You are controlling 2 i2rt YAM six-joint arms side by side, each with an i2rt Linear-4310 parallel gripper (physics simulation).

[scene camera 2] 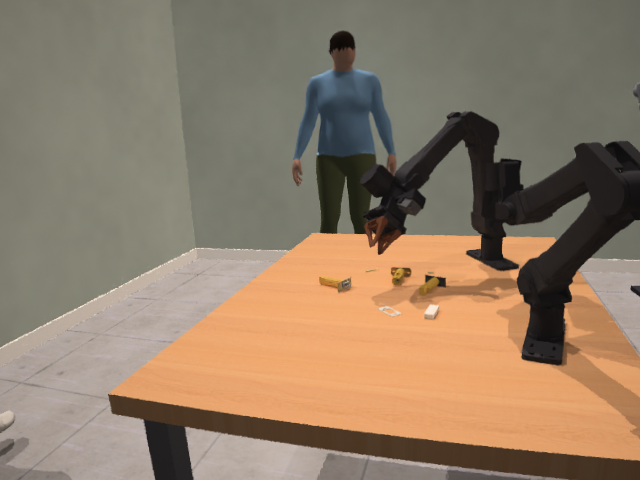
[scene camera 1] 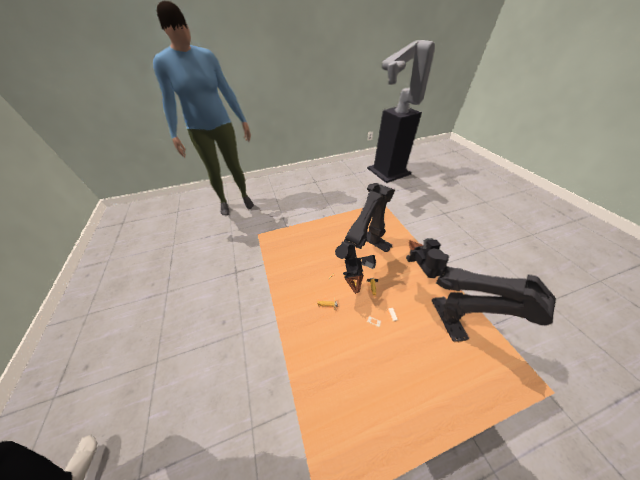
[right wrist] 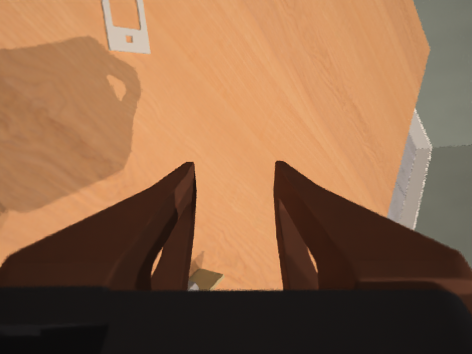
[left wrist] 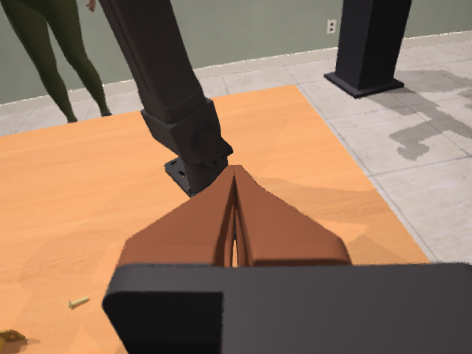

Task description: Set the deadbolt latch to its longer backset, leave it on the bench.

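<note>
A brass latch [scene camera 1: 327, 304] [scene camera 2: 330, 282] with a pale end plate lies on the bench; in the right wrist view, a gold plate edge [right wrist: 209, 278] shows low between the fingers. A second brass piece [scene camera 1: 373, 286] [scene camera 2: 429, 285] has a black plate. A third brass piece [scene camera 2: 398, 275] has a brown end, and part of a brass piece [left wrist: 11, 336] shows in the left wrist view. I cannot tell their backset settings. My right gripper [scene camera 1: 356, 291] [scene camera 2: 376, 250] [right wrist: 234, 176] is partly open and empty, above the bench near these pieces. My left gripper [scene camera 1: 411, 244] [left wrist: 234, 176] is shut and empty, away from them.
A white strike plate [scene camera 2: 382, 309] [right wrist: 129, 47] and a white block [scene camera 1: 392, 314] [scene camera 2: 431, 311] lie on the bench [scene camera 1: 361, 392] [scene camera 2: 310, 377]. A small brass screw [scene camera 1: 330, 276] [scene camera 2: 371, 270] [left wrist: 78, 302] lies near the brass pieces. A person [scene camera 1: 193, 87] [scene camera 2: 345, 113] stands beyond the bench.
</note>
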